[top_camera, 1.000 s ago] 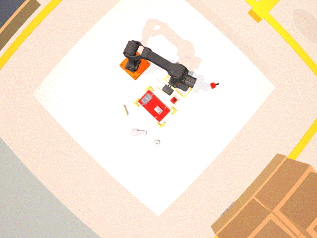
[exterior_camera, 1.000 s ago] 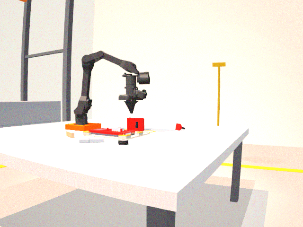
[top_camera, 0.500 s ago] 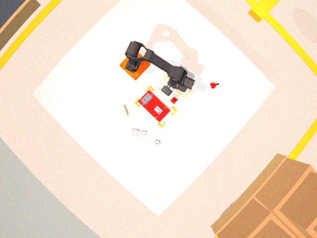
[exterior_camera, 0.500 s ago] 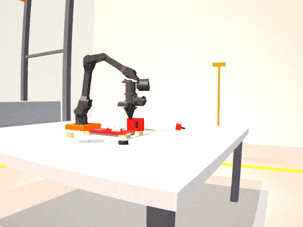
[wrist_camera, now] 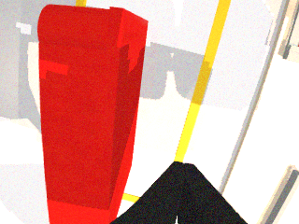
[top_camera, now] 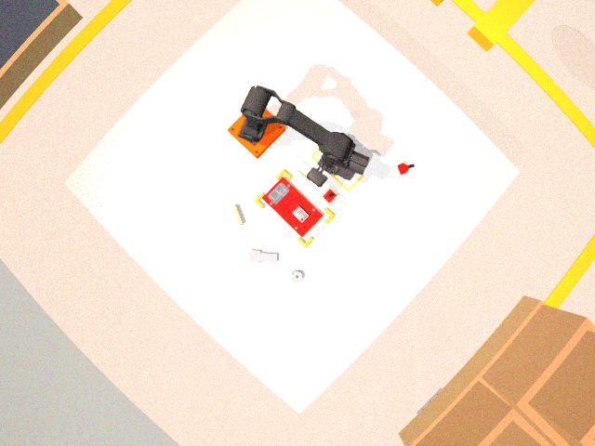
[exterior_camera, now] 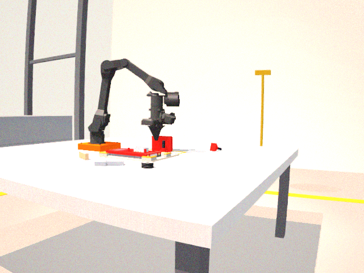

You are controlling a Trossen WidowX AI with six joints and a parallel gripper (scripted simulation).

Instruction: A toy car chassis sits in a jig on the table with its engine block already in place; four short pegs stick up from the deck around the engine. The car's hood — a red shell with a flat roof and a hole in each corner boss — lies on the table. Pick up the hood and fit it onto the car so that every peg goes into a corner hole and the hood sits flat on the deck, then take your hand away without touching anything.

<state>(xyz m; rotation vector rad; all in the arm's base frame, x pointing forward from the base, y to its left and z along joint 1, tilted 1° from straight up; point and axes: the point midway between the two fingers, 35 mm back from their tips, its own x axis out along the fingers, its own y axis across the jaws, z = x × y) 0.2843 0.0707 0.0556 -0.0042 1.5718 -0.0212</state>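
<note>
The red hood lies 4 cm to the left of my gripper tip, 2 cm below it and 1 cm ahead of it. Also, from my gripper tip: grey engine block 19 cm to the right, 3 cm below, 3 cm ahead; white block 40 cm to the right, 4 cm below, 1 cm ahead; tan bar 33 cm to the right, 15 cm behind, 4 cm below.
</note>
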